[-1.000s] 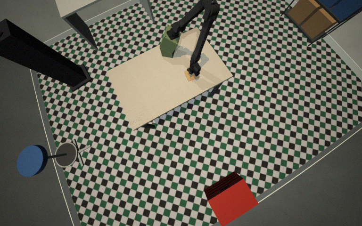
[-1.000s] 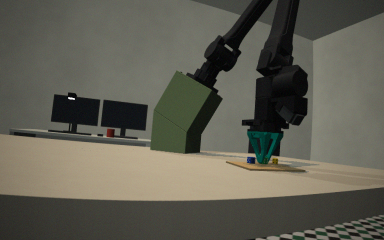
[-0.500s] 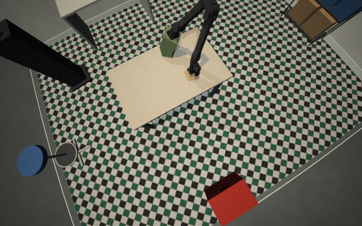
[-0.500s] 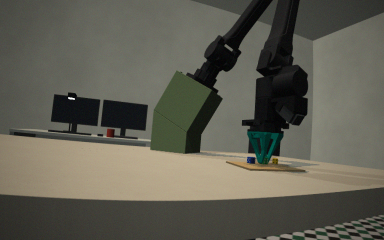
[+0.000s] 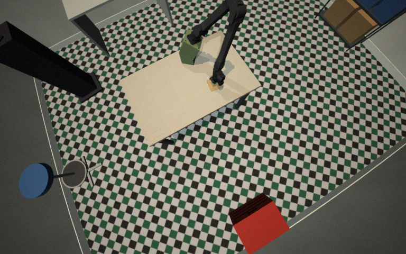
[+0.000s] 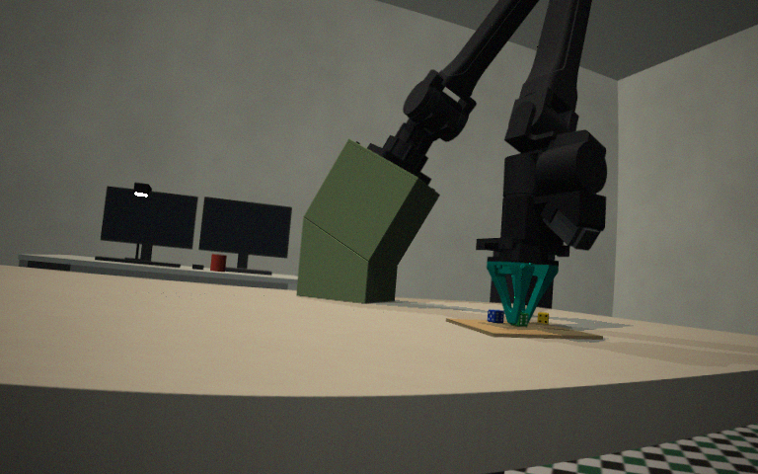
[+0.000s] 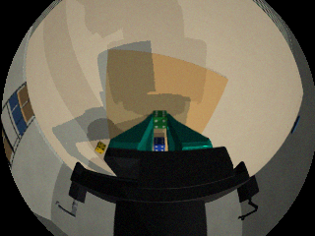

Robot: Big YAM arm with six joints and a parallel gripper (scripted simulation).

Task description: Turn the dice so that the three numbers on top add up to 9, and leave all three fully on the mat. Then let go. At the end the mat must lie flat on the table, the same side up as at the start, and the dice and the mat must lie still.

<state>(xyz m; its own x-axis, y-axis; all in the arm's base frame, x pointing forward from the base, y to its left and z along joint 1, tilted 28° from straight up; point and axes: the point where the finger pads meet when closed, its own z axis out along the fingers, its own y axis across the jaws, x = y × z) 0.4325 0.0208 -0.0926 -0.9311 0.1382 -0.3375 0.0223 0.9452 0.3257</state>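
Right now the green die is right at my hand. The rest, counted from my hand: blue die: 4 cm behind; yellow die: 11 cm to the left, 7 cm behind, 1 cm below; mat: 1 cm below.
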